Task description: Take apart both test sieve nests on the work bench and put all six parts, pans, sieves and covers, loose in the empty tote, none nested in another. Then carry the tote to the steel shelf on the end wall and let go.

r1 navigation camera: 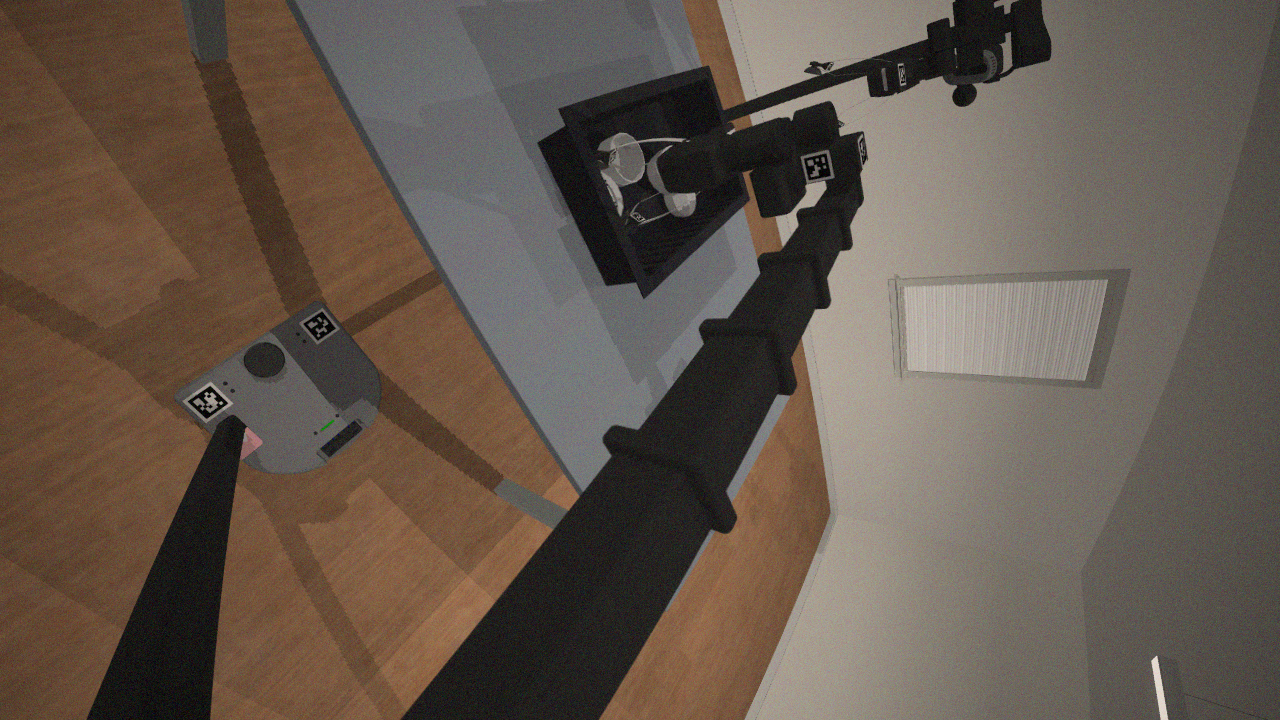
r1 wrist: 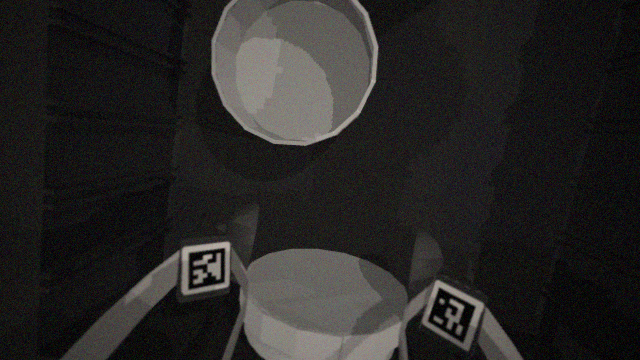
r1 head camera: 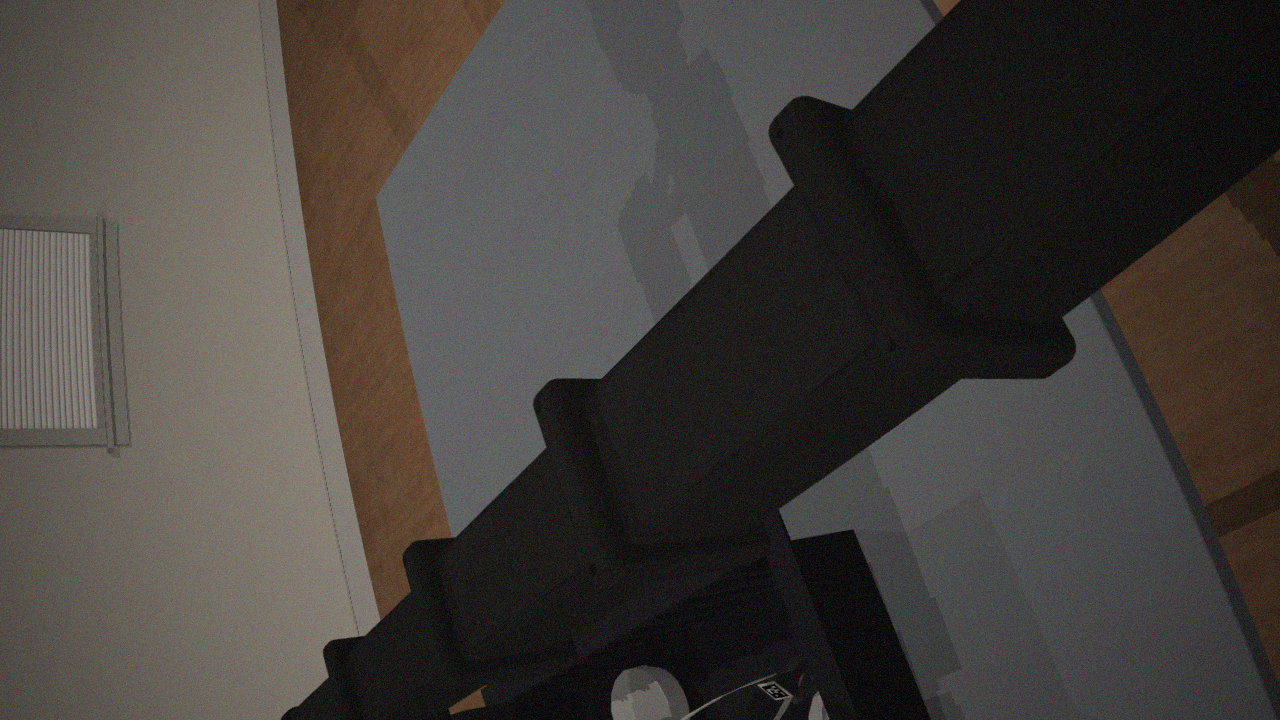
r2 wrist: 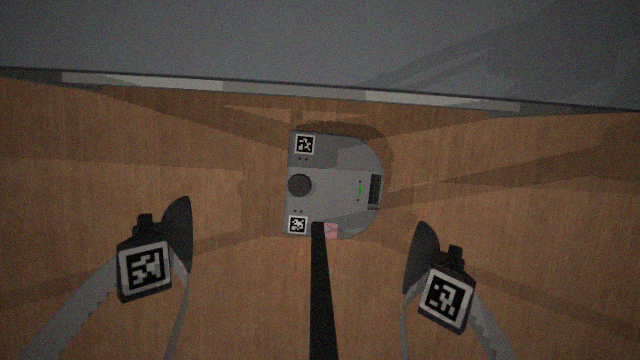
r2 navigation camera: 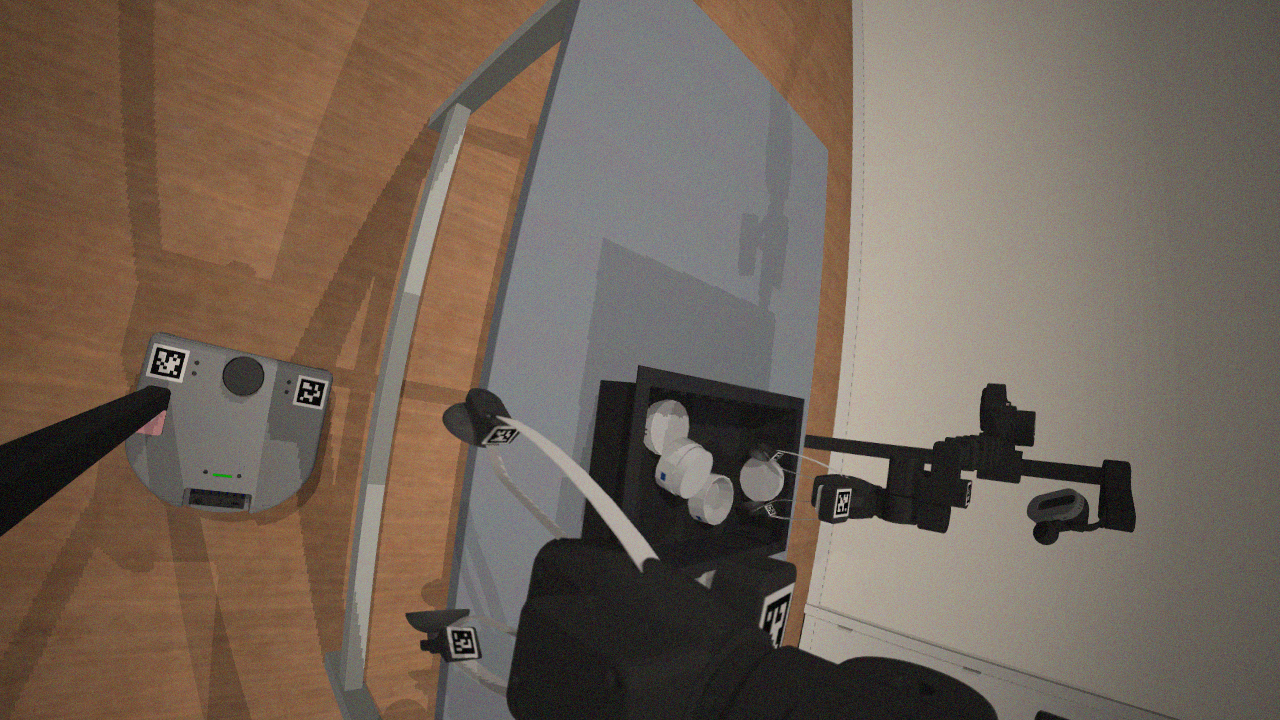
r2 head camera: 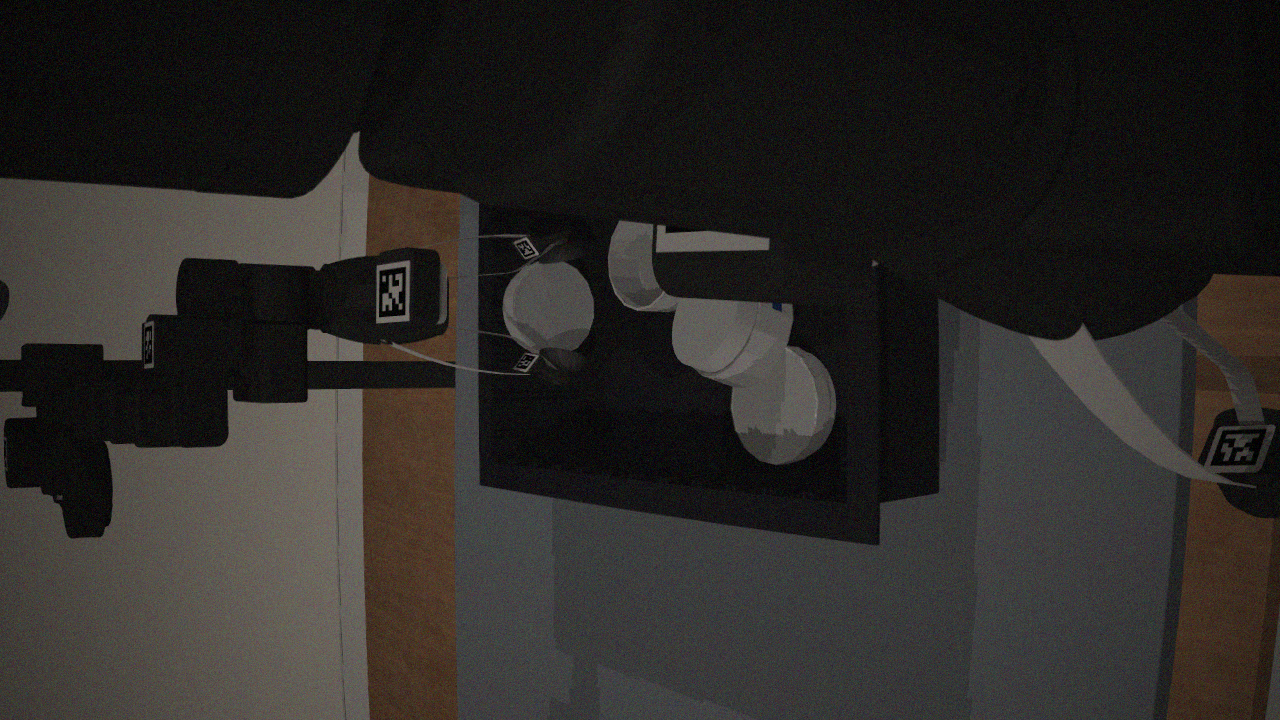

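The black tote (r1 head camera: 850, 600) (r1 navigation camera: 577, 214) (r2 head camera: 862, 447) (r2 navigation camera: 617, 429) stands on the work bench (r1 head camera: 510, 295) (r1 navigation camera: 429, 179) (r2 navigation camera: 671, 134). r1's gripper (r1 wrist: 336, 242) (r2 head camera: 559, 306) (r2 navigation camera: 760, 479) reaches down inside it, shut on a round grey part (r1 wrist: 320, 300), whose closed face is up. Three more round parts show in the tote: one (r2 head camera: 640, 268) (r2 navigation camera: 711, 499), one with a blue mark (r2 head camera: 716, 335) (r2 navigation camera: 684, 467), and one (r2 head camera: 783, 407) (r2 navigation camera: 666, 425). They sit close together; whether any are nested is unclear. r2's gripper (r2 navigation camera: 456, 519) (r2 wrist: 300, 245) is open and empty, beyond the bench edge above the floor. The steel shelf does not show.
A wheeled base (r1 navigation camera: 286, 394) (r2 navigation camera: 232, 429) (r2 wrist: 335, 185) stands on the floor beside the bench. The other robot's mast (r1 navigation camera: 805, 92) (r2 navigation camera: 877, 447) rises near the far side of the tote. The wall behind has a window with a blind (r1 navigation camera: 1002, 326). r1's arm (r1 head camera: 716, 376) crosses over the bench.
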